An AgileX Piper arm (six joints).
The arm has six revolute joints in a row. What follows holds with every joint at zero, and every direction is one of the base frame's.
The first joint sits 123 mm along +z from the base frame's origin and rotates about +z.
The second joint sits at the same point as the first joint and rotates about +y.
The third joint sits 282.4 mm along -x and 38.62 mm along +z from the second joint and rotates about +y.
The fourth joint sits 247.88 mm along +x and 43.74 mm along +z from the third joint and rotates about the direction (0.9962, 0, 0.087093).
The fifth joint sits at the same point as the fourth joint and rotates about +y.
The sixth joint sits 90.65 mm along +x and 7.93 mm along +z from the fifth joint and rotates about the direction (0.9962, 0, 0.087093).
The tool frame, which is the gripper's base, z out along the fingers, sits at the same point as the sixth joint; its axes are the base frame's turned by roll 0, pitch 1.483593 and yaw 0 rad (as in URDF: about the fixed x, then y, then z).
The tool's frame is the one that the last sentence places.
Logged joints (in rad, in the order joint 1, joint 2, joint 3, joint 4, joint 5, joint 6), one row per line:
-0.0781, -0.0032, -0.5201, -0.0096, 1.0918, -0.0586
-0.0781, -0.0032, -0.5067, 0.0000, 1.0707, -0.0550
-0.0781, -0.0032, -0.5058, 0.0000, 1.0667, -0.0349
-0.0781, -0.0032, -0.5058, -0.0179, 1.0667, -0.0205
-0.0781, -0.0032, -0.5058, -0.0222, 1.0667, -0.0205
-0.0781, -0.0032, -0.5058, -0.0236, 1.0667, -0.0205
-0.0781, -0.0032, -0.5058, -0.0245, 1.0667, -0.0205
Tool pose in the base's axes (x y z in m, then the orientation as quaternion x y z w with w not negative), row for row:
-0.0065, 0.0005, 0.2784, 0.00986, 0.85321, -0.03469, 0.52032
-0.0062, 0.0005, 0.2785, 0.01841, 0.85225, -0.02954, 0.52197
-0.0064, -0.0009, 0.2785, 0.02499, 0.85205, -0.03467, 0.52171
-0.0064, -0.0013, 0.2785, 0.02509, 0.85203, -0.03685, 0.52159
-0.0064, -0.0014, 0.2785, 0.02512, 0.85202, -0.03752, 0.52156
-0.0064, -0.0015, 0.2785, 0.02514, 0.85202, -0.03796, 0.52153
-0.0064, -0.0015, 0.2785, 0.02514, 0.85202, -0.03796, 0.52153
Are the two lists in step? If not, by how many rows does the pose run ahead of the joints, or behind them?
The pose runs 1 row ahead of the joints: the pose in row i belongs to the joints in row i + 1.
